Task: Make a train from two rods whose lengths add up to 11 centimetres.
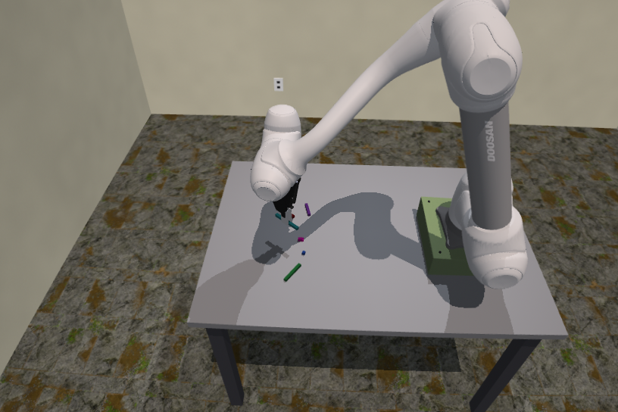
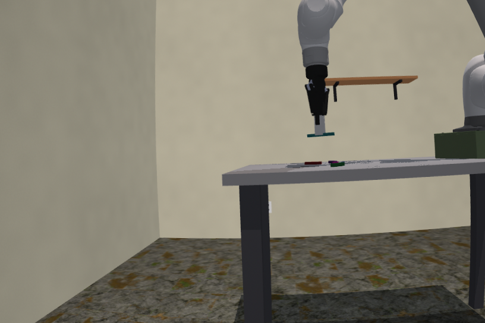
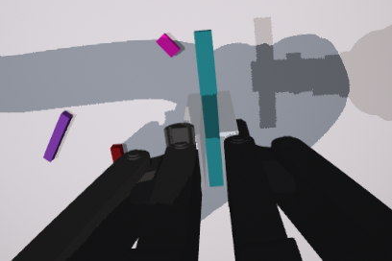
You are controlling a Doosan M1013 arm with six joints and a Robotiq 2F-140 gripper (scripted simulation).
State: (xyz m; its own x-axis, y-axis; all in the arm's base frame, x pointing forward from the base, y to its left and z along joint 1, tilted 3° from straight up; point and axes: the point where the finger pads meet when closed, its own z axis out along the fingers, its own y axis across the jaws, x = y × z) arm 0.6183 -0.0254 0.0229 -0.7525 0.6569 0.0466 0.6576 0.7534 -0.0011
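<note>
Now: the blue rod 6 cm behind my hand, 6 cm to the left of it and 13 cm below it. Round my hand: turquoise rod 3 cm below; then magenta rod 5 cm behind, 13 cm below; then red rod 1 cm ahead, 14 cm to the right, 13 cm below.
</note>
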